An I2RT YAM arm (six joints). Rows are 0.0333 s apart.
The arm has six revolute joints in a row. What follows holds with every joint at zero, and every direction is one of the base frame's.
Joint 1 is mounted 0.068 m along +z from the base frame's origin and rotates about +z.
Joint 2 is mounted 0.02 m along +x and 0.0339 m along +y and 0.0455 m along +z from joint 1 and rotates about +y.
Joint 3 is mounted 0.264 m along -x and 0.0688 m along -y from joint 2 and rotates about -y.
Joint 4 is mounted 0.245 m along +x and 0.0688 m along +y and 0.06 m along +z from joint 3 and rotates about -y.
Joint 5 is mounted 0.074 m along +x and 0.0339 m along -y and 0.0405 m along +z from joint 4 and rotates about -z.
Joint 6 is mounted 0.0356 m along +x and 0.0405 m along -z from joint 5 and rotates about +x.
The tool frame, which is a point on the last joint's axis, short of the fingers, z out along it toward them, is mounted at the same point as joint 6; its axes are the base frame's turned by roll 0, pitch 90 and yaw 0 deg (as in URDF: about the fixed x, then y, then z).
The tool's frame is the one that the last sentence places.
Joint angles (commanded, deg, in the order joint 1, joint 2, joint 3, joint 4, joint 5, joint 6), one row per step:
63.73 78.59 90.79 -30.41 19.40 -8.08
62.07 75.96 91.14 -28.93 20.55 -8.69
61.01 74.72 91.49 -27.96 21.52 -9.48
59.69 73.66 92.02 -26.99 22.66 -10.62
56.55 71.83 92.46 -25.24 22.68 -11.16
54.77 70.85 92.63 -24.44 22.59 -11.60
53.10 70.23 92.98 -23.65 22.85 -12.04
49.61 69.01 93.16 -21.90 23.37 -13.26
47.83 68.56 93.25 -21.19 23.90 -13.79
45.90 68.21 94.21 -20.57 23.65 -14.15
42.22 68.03 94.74 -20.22 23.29 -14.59
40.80 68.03 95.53 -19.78 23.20 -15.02
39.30 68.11 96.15 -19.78 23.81 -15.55
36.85 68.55 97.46 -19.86 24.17 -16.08
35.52 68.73 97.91 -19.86 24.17 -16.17
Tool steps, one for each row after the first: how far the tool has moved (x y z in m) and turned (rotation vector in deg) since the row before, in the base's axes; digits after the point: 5 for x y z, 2 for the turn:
0.00069 -0.01849 0.01708 3.39 -2.71 -2.61
0.00099 -0.01010 0.00936 1.56 -1.90 -1.85
0.00195 -0.01042 0.00940 1.24 -2.13 -2.26
0.00496 -0.01889 0.01330 2.97 -2.44 -3.10
0.00219 -0.01040 0.00633 1.24 -1.33 -1.66
0.00256 -0.00875 0.00578 1.04 -1.27 -1.92
0.00517 -0.01699 0.00882 1.39 -2.54 -4.02
0.00288 -0.00797 0.00343 0.48 -1.03 -2.33
0.00143 -0.00934 0.00746 1.06 -1.47 -1.71
0.00697 -0.01268 0.00405 0.30 -0.94 -3.36
0.00138 -0.00592 0.00491 0.40 -1.06 -1.38
0.00241 -0.00581 0.00289 -0.09 -0.51 -2.17
0.00451 -0.00838 0.00502 0.02 -0.71 -2.88
0.00257 -0.00428 0.00167 0.07 -0.24 -1.34

